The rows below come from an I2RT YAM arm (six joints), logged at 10 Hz.
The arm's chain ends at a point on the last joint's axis. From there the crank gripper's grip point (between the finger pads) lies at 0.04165 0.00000 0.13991 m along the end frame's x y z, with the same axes.
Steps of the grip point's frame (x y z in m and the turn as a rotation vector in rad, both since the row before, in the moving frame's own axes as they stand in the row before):
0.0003 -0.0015 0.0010 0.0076 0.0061 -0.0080
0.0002 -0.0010 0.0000 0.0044 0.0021 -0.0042
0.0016 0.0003 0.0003 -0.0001 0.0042 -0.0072
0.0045 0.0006 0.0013 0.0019 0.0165 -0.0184
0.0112 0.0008 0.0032 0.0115 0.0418 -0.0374
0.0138 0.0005 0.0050 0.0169 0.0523 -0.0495
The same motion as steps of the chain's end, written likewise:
-0.0005 -0.0001 0.0013 0.0076 0.0061 -0.0080
-0.0001 -0.0002 0.0001 0.0044 0.0021 -0.0042
0.0010 0.0006 0.0005 -0.0001 0.0042 -0.0072
0.0022 0.0017 0.0020 0.0019 0.0165 -0.0184
0.0055 0.0041 0.0051 0.0115 0.0418 -0.0374
0.0067 0.0051 0.0074 0.0169 0.0523 -0.0495

